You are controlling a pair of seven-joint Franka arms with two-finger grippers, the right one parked.
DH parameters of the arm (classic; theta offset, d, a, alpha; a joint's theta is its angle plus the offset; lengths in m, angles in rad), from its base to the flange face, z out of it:
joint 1: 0 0.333 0 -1.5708
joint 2: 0 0 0 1.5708
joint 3: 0 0.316 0.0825 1.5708
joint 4: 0 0 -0.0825 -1.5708
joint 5: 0 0.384 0 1.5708
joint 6: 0 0 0.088 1.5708
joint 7: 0 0.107 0 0
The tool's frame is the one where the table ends.
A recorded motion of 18 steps. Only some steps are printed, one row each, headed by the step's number.
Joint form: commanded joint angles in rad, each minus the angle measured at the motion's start. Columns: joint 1, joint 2, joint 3, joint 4, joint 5, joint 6, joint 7.
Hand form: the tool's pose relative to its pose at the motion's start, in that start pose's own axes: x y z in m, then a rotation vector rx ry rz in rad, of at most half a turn. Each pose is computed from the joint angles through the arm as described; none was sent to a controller.
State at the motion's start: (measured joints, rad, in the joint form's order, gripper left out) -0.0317 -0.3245 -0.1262 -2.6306 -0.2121 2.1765 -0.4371
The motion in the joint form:
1: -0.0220 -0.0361 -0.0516 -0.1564 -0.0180 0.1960 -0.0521
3: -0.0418 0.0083 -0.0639 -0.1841 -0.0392 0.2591 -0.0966
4: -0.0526 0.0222 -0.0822 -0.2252 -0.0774 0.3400 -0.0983
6: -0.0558 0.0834 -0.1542 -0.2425 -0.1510 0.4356 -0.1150
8: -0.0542 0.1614 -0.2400 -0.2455 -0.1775 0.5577 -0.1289
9: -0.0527 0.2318 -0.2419 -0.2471 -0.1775 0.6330 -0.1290
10: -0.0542 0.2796 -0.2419 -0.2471 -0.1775 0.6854 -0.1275
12: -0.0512 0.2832 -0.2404 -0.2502 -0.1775 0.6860 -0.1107
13: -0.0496 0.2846 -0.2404 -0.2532 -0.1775 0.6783 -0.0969
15: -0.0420 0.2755 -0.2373 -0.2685 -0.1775 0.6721 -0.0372
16: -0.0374 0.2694 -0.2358 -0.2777 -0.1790 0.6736 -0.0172
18: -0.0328 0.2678 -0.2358 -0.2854 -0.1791 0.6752 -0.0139
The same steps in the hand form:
1: -0.0285 -0.0036 0.0411 -0.0032 0.0792 -0.0179
3: -0.0338 -0.0003 0.0641 -0.0020 0.0684 -0.0556
4: -0.0411 -0.0011 0.0794 -0.0210 0.0866 -0.0671
6: -0.0514 0.0118 0.1027 -0.0368 0.0915 -0.0829
8: -0.0618 0.0302 0.1242 -0.0439 0.1257 -0.0475
9: -0.0586 0.0286 0.1414 -0.0458 0.1291 -0.0544
10: -0.0570 0.0279 0.1527 -0.0481 0.1332 -0.0561
12: -0.0567 0.0254 0.1545 -0.0437 0.1293 -0.0446
13: -0.0578 0.0235 0.1566 -0.0362 0.1200 -0.0332
15: -0.0589 0.0158 0.1582 -0.0238 0.1141 0.0146
16: -0.0591 0.0116 0.1584 -0.0206 0.1152 0.0265
18: -0.0597 0.0079 0.1598 -0.0168 0.1132 0.0242

